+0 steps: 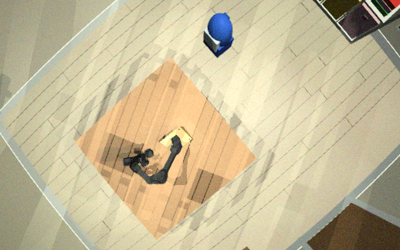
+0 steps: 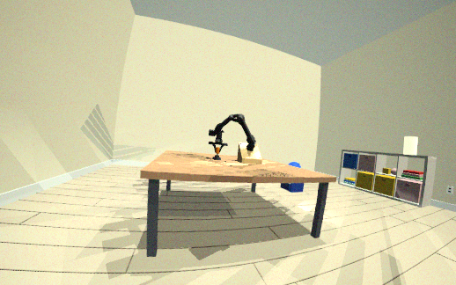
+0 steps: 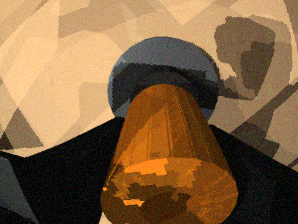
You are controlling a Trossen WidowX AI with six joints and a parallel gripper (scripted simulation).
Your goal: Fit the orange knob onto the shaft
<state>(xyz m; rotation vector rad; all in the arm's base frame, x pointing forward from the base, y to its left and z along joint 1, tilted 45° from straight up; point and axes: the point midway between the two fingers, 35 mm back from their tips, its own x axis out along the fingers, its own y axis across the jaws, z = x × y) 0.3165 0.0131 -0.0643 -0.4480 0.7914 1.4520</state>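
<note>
My gripper tip is 20 mm below the orange knob. Round my gripper tip: pedestal 40 mm below.
</note>
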